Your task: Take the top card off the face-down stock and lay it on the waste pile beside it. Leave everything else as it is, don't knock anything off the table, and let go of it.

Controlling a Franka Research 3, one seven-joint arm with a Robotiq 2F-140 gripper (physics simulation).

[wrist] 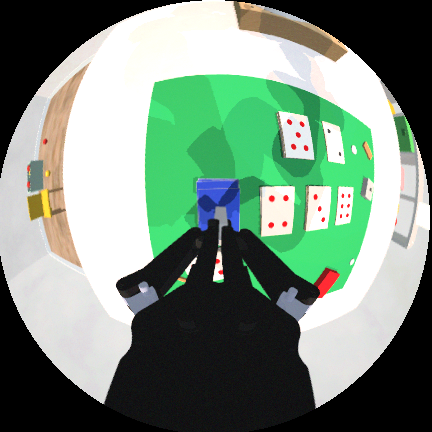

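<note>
The face-down stock is a blue pile left of the face-up cards, with a thin blue strip showing along its far edge. My gripper is shut and empty. Its tips overlap the near half of the stock in the view and hide part of it; I cannot tell whether they touch it. A face-up four-spot pile lies to the right of the stock. Another face-up card shows in part on the near side of the stock, behind the fingers. I cannot tell which of these is the waste pile.
Right of the four-spot pile lie a three-spot card and a many-spot card. Farther back are a five-spot pile and a black-spot card. A grey die, orange stick and red block are near the green mat's right side.
</note>
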